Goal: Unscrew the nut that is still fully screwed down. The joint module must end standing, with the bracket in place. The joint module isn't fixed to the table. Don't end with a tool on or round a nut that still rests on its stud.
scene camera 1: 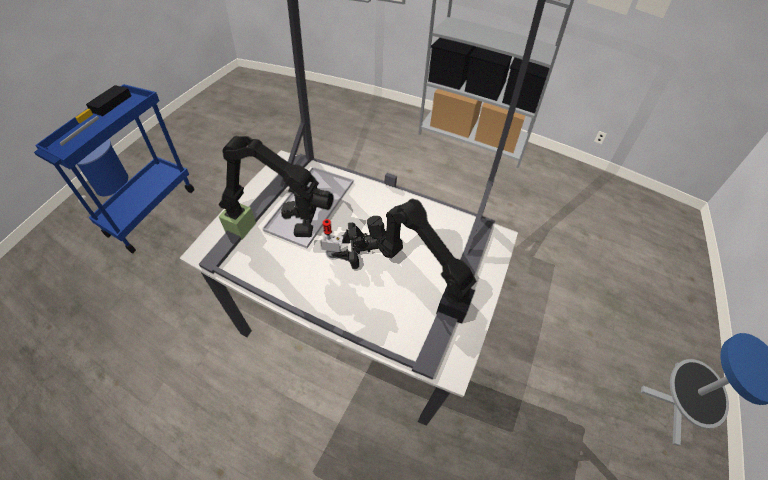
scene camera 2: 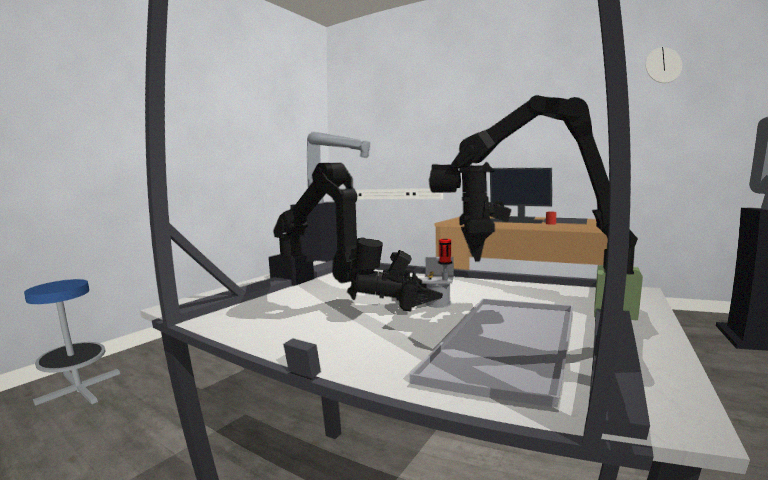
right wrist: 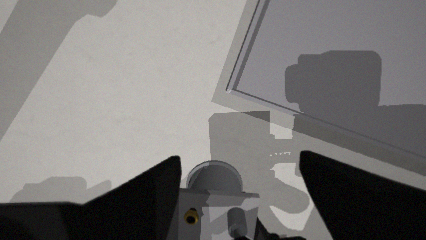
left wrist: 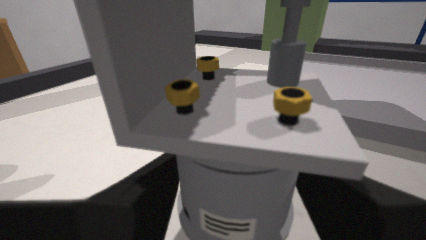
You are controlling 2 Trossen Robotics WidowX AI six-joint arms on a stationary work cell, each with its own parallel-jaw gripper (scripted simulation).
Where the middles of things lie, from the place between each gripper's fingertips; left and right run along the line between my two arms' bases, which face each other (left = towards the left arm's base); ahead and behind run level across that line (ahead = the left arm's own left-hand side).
Right now the grey joint module (right wrist: 217,175) is 110 mm below my right hand (scene camera 2: 475,259), 90 mm to the left of it and 20 mm behind it. From my right hand the other things lie so: shallow grey tray (scene camera 2: 506,346) 200 mm behind, 140 mm below, 120 mm to the right.
Right now the grey joint module is 30 mm to the right of my left hand and 10 mm ahead of it. Round my left hand: shallow grey tray 240 mm to the right, 170 mm behind, 30 mm below.
